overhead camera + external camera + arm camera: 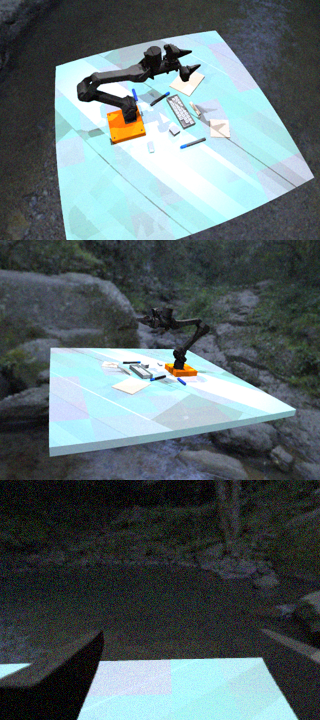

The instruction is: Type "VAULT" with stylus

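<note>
My gripper tip is 35 cm above the stylus, 28 cm past it and 13 cm to the right of it. Also, from my gripper tip: tan sheet: 36 cm below, 18 cm to the left, 6 cm ahead; then grey cube: 35 cm below, 14 cm to the right, 13 cm behind; then white cylinder: 35 cm below, 4 cm to the right, 2 cm ahead.
</note>
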